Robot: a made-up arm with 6 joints.
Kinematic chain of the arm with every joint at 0, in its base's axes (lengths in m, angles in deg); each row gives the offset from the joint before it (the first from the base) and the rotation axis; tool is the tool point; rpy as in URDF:
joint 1: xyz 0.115 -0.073 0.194 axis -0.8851 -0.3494 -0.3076
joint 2: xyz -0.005 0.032 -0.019 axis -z
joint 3: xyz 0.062 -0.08 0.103 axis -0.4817 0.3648 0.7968
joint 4: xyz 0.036 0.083 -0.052 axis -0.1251 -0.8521 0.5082
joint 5: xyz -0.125 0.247 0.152 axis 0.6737 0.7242 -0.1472
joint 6: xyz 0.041 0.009 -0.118 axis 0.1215 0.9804 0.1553
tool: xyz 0.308 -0.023 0.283 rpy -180 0 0
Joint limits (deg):
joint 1: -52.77..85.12
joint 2: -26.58..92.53
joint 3: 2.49..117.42
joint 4: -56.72..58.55
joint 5: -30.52..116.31
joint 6: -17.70..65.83
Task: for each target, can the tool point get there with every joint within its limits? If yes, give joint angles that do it. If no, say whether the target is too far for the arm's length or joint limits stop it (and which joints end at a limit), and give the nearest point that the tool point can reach.
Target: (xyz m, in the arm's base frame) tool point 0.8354 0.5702 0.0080
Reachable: no: joint limits stop it (at a limit: joint 3, joint 4, joint 5, joint 6) | nearest point 0.6876 0.4425 0.0410 | short by 0.198 m
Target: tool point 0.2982 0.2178 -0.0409
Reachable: yes | joints 7.72 16.17 28.70 16.09 56.11 30.22
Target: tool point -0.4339 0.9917 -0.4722
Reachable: no: too far | nearest point -0.2533 0.5729 -0.2276 | short by 0.517 m
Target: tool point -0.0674 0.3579 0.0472
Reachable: yes | joints -26.00 49.42 57.97 31.13 77.74 38.71
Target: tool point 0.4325 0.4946 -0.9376
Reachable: no: too far | nearest point 0.2524 0.2591 -0.5386 | short by 0.497 m
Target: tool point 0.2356 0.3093 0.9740
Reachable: no: joint limits stop it (at a limit: joint 2, joint 3, joint 5, joint 6) | nearest point 0.2268 0.2152 0.7712 | short by 0.224 m
